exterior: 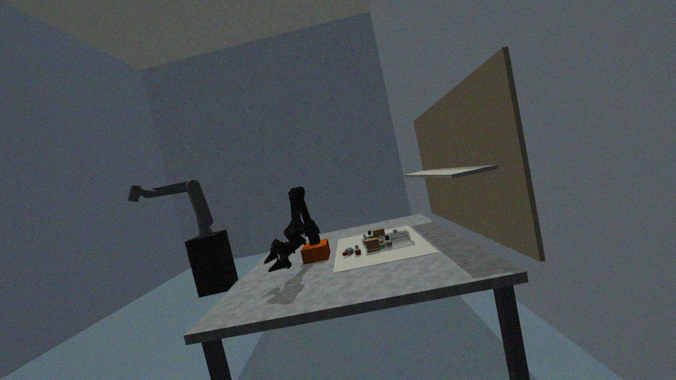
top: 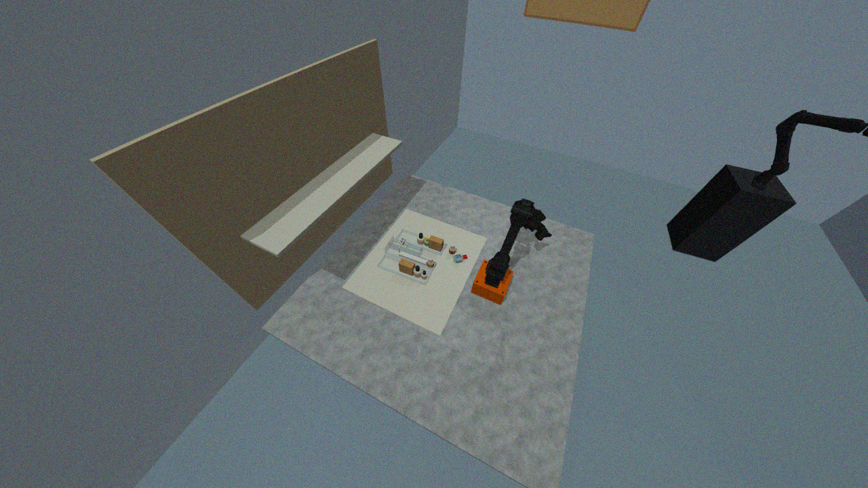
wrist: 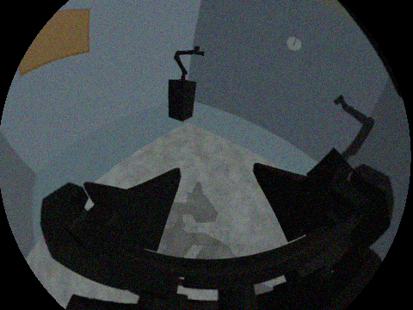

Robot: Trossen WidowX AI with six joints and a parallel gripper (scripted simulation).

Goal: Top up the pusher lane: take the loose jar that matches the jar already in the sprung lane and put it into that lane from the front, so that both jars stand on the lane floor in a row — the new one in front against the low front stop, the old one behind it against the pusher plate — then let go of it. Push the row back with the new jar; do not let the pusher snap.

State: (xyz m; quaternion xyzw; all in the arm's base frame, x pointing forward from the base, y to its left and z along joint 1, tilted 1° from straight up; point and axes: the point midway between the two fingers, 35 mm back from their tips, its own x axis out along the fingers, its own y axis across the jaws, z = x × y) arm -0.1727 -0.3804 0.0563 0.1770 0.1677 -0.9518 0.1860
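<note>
The pusher plate lies 630 mm ahead of my gripper tip, 340 mm to the left of it and 70 mm below it. From my gripper tip the other things lie so: clear lane: 670 mm ahead, 340 mm to the left, 100 mm below.
</note>
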